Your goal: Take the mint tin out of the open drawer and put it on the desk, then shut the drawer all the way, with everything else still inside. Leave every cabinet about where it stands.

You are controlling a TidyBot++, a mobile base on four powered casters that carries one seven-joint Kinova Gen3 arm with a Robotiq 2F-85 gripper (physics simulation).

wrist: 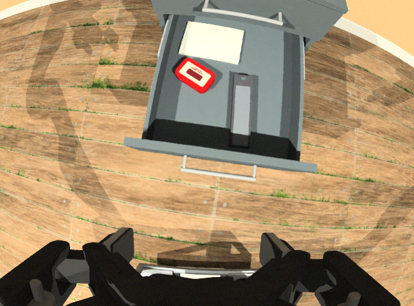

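The open drawer [220, 154] of the grey cabinet [312, 16] is at the upper middle of the wrist view, seen from above. The mint tin [195, 75], red with a cream label, lies in its left part, beside a cream pad and left of a grey long object. The drawer's handle [218, 174] is on its front. My gripper [196, 245] is open, with nothing between its fingers. It is at the bottom of the view, apart from the tin and on the near side of the drawer front. The desk does not show in the wrist view.
A cream rectangular pad [212, 42] lies in the back left of the drawer. A long grey object [241, 110] lies right of its middle. The upper drawer's handle [242, 13] is at the top. Wooden floor [90, 170] surrounds the drawer, and a wall [382, 25] stands at the upper right.
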